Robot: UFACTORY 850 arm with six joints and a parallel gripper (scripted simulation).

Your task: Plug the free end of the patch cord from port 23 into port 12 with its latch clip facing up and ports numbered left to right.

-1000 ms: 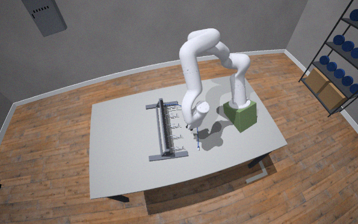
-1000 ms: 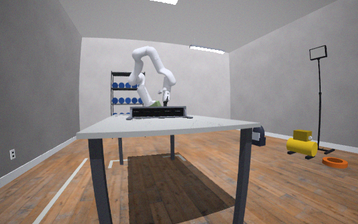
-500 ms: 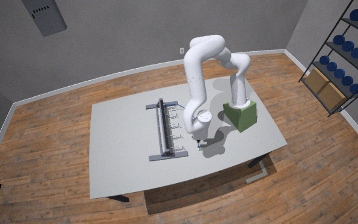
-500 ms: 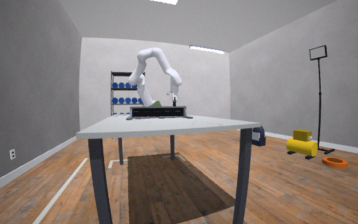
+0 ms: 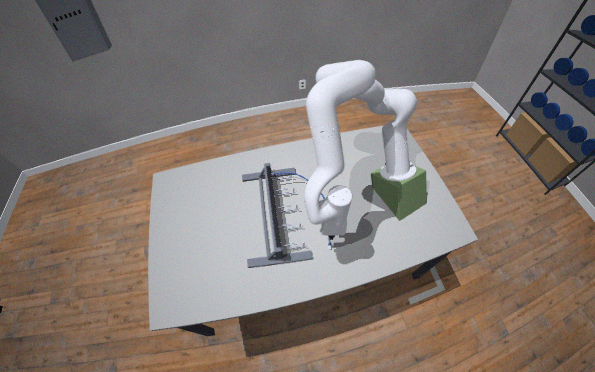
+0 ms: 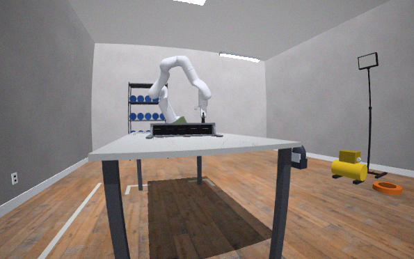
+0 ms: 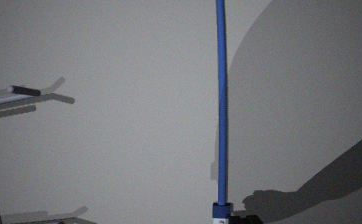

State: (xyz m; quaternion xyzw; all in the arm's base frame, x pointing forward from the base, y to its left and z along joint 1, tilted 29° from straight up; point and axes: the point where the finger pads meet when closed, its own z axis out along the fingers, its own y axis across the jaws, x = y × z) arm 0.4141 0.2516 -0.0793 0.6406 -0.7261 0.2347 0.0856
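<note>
The plug is 9 cm below my hand and 2 cm to the left of it.
</note>
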